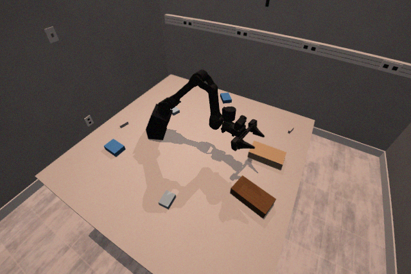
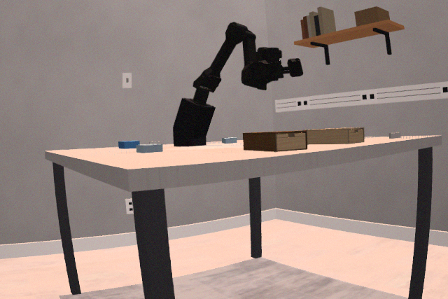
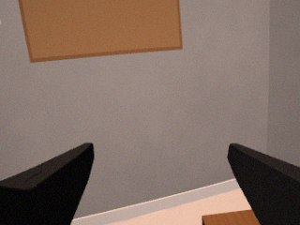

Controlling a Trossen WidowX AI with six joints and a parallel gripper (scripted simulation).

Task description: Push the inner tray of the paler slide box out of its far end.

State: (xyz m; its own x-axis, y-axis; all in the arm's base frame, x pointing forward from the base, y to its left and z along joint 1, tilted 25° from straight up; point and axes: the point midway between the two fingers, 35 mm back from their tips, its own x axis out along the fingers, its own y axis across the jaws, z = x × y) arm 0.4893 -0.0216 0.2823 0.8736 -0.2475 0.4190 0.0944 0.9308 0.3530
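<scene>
The inner tray lies 24 cm below my hand, 15 cm to the left of it and 6 cm ahead of it.
</scene>
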